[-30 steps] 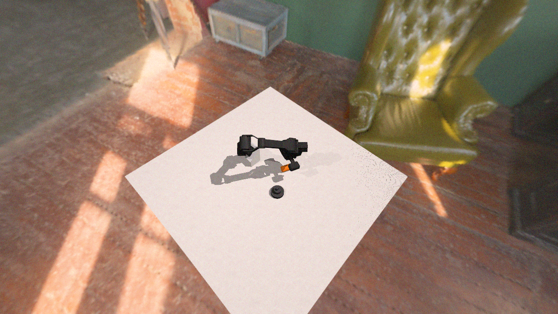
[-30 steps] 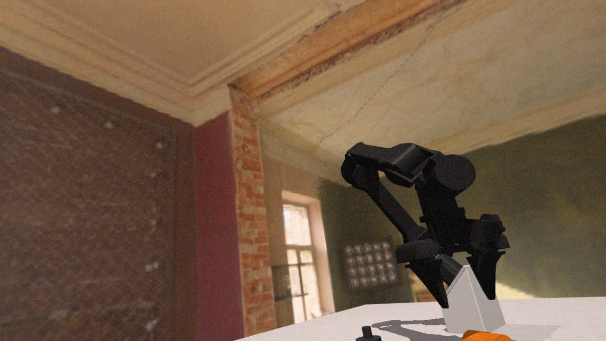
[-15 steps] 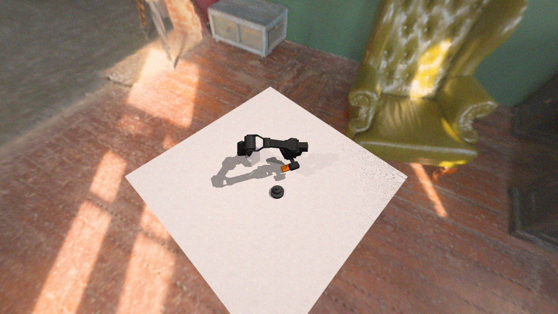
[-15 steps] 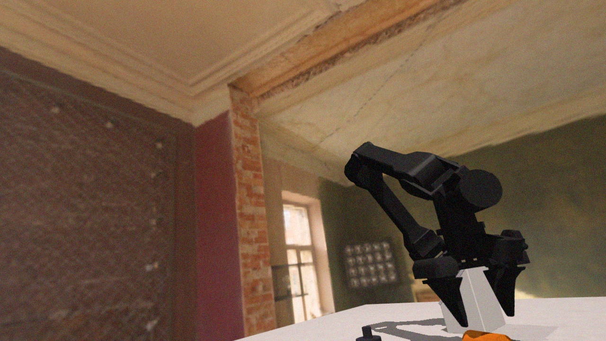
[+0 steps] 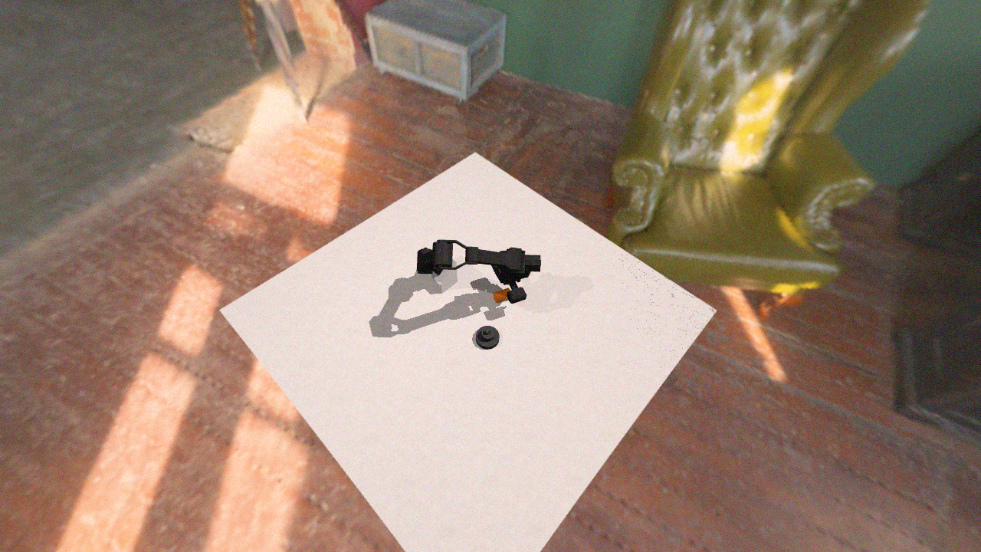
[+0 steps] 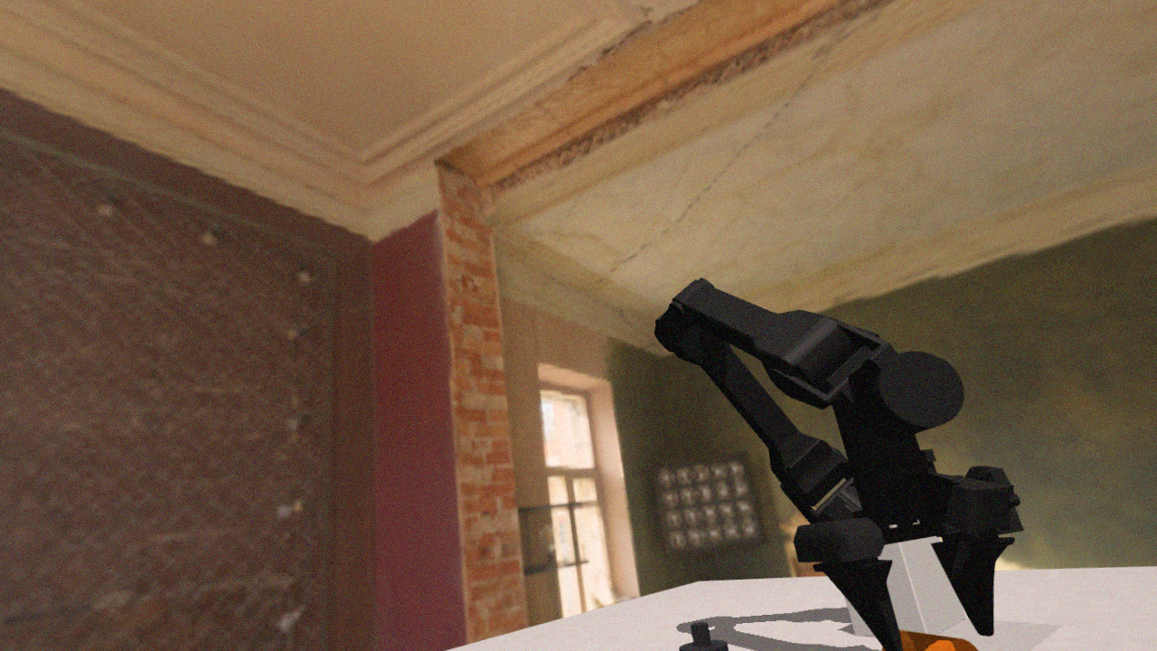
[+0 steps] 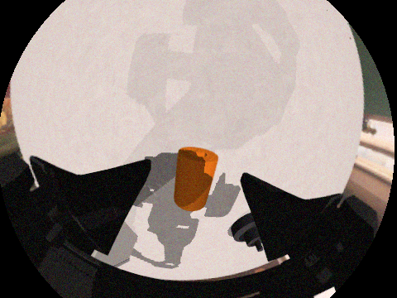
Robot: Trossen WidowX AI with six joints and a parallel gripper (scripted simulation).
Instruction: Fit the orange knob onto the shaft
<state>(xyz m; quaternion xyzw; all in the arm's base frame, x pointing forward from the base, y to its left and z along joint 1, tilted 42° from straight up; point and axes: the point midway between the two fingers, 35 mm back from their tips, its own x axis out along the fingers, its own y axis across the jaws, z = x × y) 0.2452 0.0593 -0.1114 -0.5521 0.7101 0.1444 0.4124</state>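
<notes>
My gripper tip is now 10 mm past the orange knob, 20 mm to the left of it and 10 mm above it. Also, from my gripper tip: D-shaped shaft: 70 mm ahead, 180 mm to the right.
</notes>
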